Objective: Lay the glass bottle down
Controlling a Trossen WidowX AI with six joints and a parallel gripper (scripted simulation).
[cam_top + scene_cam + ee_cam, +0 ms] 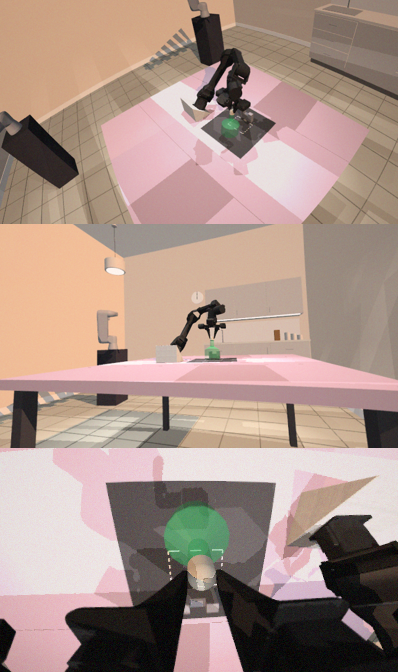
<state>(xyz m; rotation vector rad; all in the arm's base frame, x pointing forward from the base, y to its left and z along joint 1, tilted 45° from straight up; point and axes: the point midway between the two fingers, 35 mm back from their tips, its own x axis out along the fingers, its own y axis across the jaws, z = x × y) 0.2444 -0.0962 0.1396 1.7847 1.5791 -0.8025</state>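
Right now the green glass bottle is 10 mm to the right of my gripper tip and 50 mm below it. The rest, counted from my gripper tip: dark mat (40 mm to the left, 150 mm below).
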